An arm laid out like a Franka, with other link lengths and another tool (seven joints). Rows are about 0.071 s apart.
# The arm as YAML. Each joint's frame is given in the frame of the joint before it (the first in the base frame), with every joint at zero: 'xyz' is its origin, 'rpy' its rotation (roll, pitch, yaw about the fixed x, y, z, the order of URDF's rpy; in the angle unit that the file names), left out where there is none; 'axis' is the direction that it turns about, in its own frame. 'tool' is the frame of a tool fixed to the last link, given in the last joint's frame.
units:
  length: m
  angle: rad
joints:
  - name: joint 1
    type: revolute
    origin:
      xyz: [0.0, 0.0, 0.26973]
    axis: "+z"
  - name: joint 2
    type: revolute
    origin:
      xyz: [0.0, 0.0, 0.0]
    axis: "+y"
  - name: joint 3
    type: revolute
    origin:
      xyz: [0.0, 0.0, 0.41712]
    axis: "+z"
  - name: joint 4
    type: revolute
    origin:
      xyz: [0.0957, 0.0, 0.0]
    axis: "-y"
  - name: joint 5
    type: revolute
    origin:
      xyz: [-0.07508, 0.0, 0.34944]
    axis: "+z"
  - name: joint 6
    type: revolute
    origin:
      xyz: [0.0, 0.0, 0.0]
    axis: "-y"
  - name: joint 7
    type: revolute
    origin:
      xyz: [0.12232, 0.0, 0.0]
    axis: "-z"
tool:
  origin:
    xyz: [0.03, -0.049, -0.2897]
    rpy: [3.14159, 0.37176, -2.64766]
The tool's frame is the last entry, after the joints.
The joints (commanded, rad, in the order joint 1, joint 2, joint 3, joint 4, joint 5, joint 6, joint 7), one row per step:
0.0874 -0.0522 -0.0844 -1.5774 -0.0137 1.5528 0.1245
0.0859 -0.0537 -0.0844 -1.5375 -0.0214 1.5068 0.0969
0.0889 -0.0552 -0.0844 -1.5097 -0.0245 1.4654 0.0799
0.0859 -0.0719 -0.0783 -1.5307 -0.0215 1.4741 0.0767
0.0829 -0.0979 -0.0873 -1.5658 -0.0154 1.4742 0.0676
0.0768 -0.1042 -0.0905 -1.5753 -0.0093 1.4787 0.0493
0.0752 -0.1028 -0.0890 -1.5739 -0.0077 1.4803 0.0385
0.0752 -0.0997 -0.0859 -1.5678 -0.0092 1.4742 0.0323
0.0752 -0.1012 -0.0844 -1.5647 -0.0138 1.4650 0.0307
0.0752 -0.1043 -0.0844 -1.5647 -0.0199 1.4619 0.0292
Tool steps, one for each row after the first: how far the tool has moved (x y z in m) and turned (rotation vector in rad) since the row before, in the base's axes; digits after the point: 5 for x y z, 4 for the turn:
-0.00472 -0.00266 0.01407 -0.0082 0.0049 0.0248
-0.00634 0.00100 0.00839 -0.0032 0.0124 0.0188
-0.00493 0.00252 0.00013 0.0039 -0.0043 0.0069
-0.01272 -0.00514 -0.00347 0.0089 0.0093 -0.0020
-0.00152 -0.00288 -0.00094 0.0068 -0.0013 0.0097
0.00161 0.00077 0.00012 0.0012 -0.0016 0.0108
0.00057 0.00152 0.00051 -0.0021 0.0031 0.0091
-0.00235 -0.00052 0.00118 -0.0045 0.0046 0.0026
-0.00164 -0.00186 0.00151 -0.0058 0.0001 0.0008

